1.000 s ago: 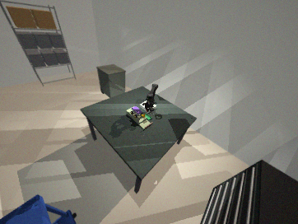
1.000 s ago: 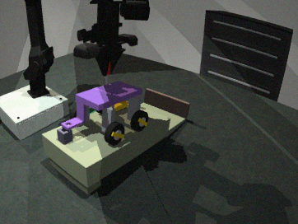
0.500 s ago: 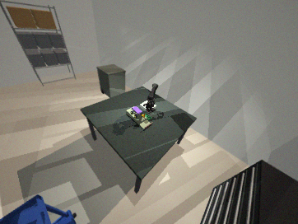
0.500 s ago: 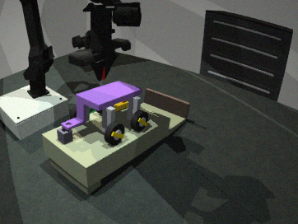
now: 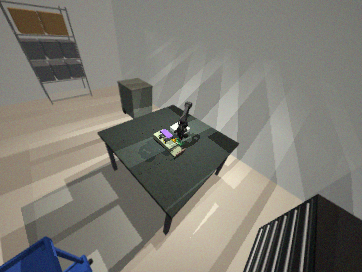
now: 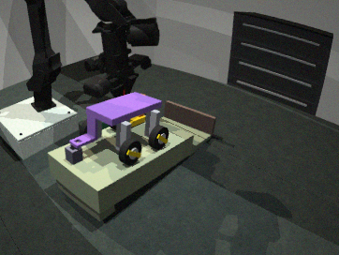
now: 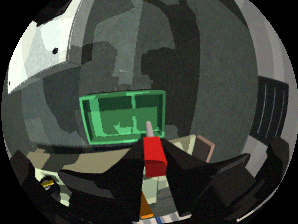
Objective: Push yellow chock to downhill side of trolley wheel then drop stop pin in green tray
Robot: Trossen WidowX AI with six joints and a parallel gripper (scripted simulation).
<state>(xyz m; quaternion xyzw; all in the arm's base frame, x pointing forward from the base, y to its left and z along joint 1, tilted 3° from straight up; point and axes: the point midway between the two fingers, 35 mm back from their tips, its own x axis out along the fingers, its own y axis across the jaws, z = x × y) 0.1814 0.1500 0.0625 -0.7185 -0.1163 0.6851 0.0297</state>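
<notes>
Right now the green tray is 80 mm below my gripper tip and 30 mm to the right of it. From my gripper tip the other things lie so: red-headed stop pin (right at my gripper tip); then brown end wall (130 mm to the left, 110 mm ahead, 40 mm below); then yellow chock (80 mm ahead, 30 mm to the right, 10 mm above).
</notes>
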